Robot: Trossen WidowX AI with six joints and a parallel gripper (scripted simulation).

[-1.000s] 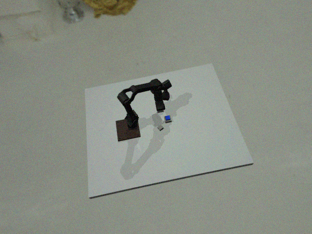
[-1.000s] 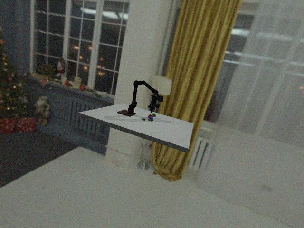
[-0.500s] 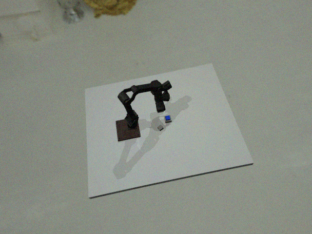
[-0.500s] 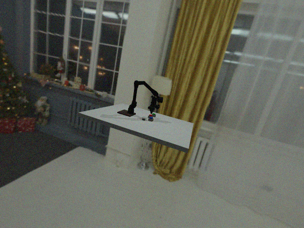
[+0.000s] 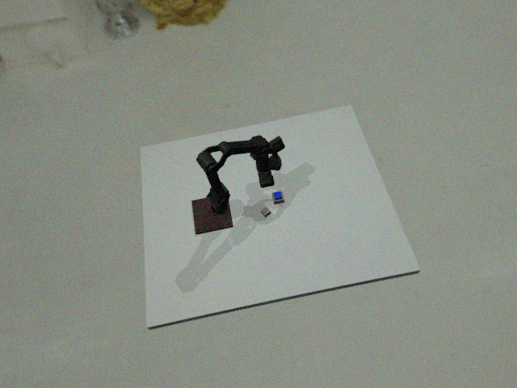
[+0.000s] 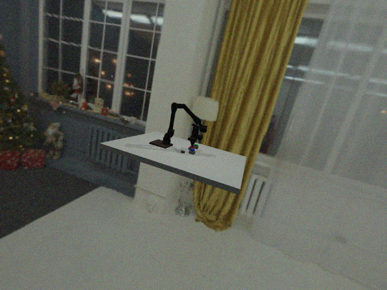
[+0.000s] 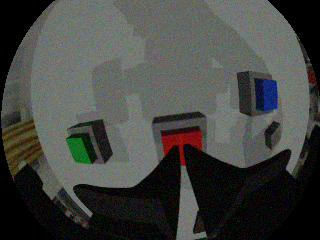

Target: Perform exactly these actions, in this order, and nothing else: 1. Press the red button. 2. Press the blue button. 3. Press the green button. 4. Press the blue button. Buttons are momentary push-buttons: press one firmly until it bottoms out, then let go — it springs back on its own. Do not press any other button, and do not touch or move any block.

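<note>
The red button is 1 cm below my gripper tip. From my gripper tip the other things lie so: green button 11 cm to the left; then grey block 2 cm behind, 16 cm to the right, 3 cm below; then blue button 4 cm ahead, 10 cm to the right.
</note>
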